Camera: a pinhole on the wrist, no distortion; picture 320 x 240 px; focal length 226.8 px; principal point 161.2 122.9 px. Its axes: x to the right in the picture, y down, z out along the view. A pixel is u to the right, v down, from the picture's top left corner.
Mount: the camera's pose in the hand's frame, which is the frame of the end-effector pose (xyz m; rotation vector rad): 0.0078 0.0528 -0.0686 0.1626 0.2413 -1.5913
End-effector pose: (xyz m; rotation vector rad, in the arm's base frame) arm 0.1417 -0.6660 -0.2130 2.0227 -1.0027 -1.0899
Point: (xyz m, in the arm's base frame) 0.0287 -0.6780 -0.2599
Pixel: 159 88
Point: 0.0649 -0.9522 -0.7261
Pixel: outside the picture
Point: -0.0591 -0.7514 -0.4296
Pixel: 172 158
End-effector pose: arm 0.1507 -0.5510 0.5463 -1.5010 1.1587 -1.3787
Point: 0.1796 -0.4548 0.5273
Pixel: outside the picture
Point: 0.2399 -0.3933 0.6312
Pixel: outside the picture
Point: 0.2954 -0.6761 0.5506
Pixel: 139 226
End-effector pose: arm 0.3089 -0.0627 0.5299 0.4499 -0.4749 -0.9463
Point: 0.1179 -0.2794 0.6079
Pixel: 274 182
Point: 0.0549 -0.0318 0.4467
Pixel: outside the picture
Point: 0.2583 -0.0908 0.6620
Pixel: 131 128
